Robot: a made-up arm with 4 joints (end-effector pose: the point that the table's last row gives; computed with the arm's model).
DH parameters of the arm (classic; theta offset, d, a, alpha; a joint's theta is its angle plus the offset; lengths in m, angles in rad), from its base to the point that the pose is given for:
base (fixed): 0 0.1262 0 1.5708
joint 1: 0 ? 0.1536 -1.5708
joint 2: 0 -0.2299 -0.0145 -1.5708
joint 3: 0 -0.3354 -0.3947 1.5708
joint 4: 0.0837 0 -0.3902 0
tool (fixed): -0.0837 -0.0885 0 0
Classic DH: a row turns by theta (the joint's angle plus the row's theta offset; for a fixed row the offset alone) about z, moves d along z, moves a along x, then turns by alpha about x.
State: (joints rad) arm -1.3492 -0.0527 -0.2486 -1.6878
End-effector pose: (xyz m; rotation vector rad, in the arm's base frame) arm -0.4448 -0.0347 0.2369 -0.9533 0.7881 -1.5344
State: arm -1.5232 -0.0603 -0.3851 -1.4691
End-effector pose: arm -0.4989 -0.0353 0.3592 -0.8744 0.8836 -1.3311
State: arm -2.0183 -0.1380 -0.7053 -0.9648
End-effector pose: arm -0.5167 -0.0809 0.6999 -0.7643 1.1348 -0.8470
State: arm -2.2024 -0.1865 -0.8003 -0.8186
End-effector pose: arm -0.4661 -0.1015 0.8143 -0.7605 1.2323 -0.6889
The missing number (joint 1, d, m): 0.1083
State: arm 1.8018 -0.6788 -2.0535 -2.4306
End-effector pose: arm 0.2400 -0.2281 0.3999 -2.0357 0.8673 -0.4849
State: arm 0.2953 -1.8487 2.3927 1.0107
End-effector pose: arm -0.6369 -0.2533 0.1681 2.4179 0.2080 -0.0301
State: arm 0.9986 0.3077 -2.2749 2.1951
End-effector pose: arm 0.4966 -0.6668 0.3801 2.4165 1.5338 0.0054
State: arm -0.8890 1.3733 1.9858 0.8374
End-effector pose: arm 0.8131 -0.0793 -0.2678 -0.0282 -2.4307 -1.5611
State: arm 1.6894 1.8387 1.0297 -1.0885
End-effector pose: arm -0.2719 -0.4938 0.3614 -1.3187 -1.3354 -0.3613
